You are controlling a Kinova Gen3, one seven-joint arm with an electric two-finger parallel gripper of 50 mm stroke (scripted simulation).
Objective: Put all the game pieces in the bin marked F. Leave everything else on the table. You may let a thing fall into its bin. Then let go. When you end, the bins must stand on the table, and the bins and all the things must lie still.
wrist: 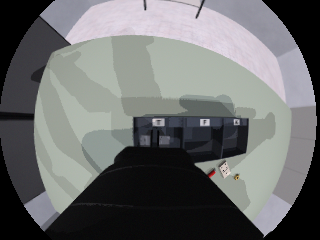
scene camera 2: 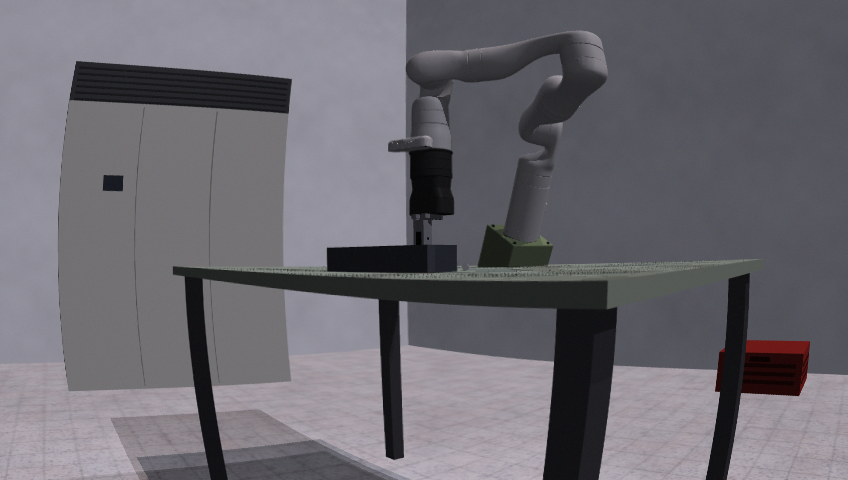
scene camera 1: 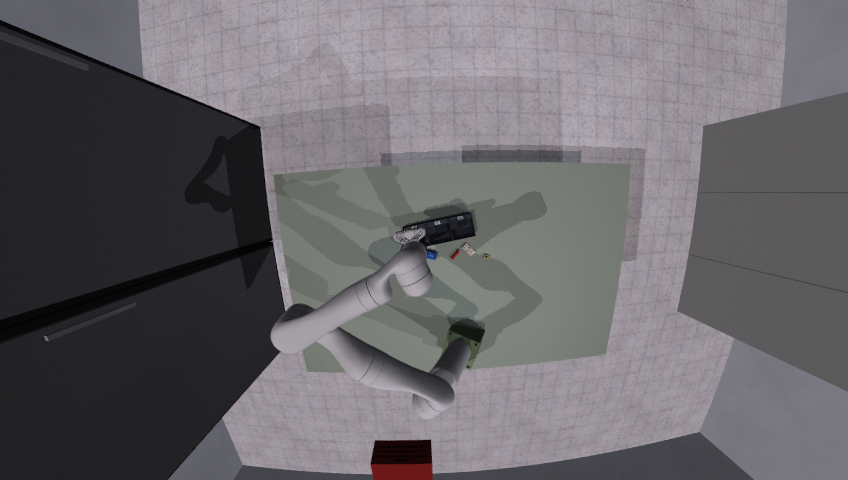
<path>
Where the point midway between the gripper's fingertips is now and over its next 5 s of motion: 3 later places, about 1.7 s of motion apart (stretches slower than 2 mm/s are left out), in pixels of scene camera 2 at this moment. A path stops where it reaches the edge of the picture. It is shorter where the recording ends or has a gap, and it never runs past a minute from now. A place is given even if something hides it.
My gripper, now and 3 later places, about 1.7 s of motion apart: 422,252; 424,229; 399,214; 384,240
</path>
